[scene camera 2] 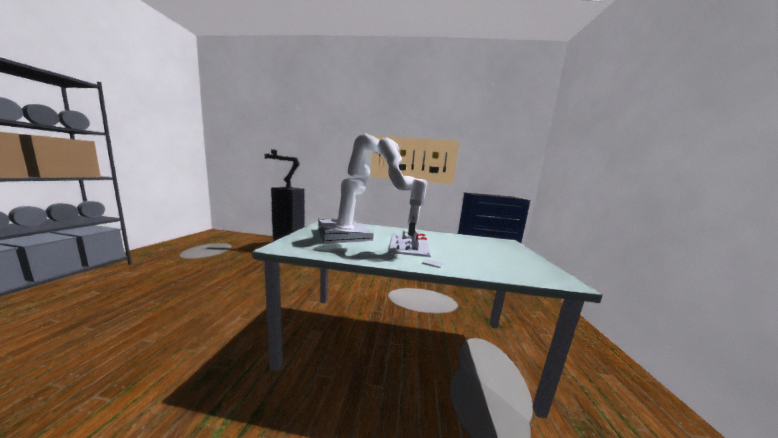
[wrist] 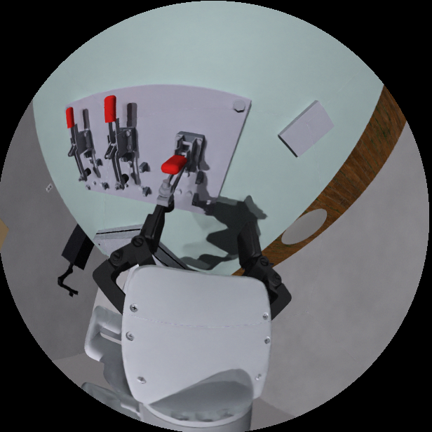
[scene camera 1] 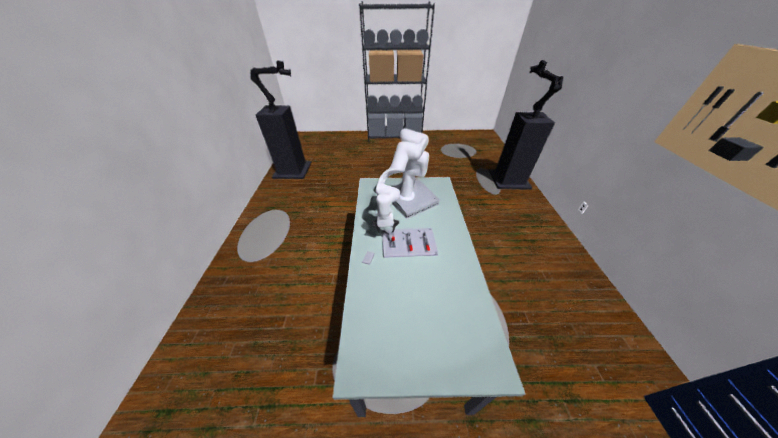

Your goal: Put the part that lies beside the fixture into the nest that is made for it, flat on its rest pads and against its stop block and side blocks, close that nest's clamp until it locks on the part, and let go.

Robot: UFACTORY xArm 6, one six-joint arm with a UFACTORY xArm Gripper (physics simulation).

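Where they show: gripper, between the fingertips: [scene camera 2: 410, 232] [scene camera 1: 386, 230]; arm's base, origin of its link: [scene camera 2: 344, 226] [scene camera 1: 406, 194].
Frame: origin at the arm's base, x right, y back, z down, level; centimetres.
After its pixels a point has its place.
Observation:
The part, a flat grey rectangular block [scene camera 1: 368, 257] {x 25.2, y -56.8, z 6.0 cm} [scene camera 2: 431, 263] {x 26.8, y -56.1, z 6.0 cm} [wrist: 306, 128], lies on the table beside the fixture plate [scene camera 1: 401, 251] {x 4.3, y -51.9, z 5.5 cm} [wrist: 160, 102]. The plate carries three toggle clamps with red handles. The clamp nearest the part [wrist: 186, 150] has its red handle [scene camera 1: 392, 238] {x 10.2, y -48.0, z -2.6 cm} [wrist: 174, 164] standing up from the plate in the wrist view. My gripper [scene camera 1: 389, 234] {x 14.3, y -43.9, z -5.2 cm} [scene camera 2: 412, 233] {x 14.3, y -43.9, z -5.2 cm} [wrist: 204, 221] is open and empty, above the plate edge by this clamp. Its left finger in the wrist view is at the end of the clamp's arm; whether they touch is unclear. The fingers' shadow falls beside the plate.
The other two clamps have red handles [wrist: 110, 108] [wrist: 70, 117] pointing away from my gripper in the wrist view, with small blocks and pins near them. The robot's base plate [scene camera 1: 429, 205] {x -17.6, y -8.4, z 3.3 cm} [scene camera 2: 348, 234] {x 9.0, y -6.1, z 1.9 cm} stands behind the fixture. The table edge runs beyond the part.

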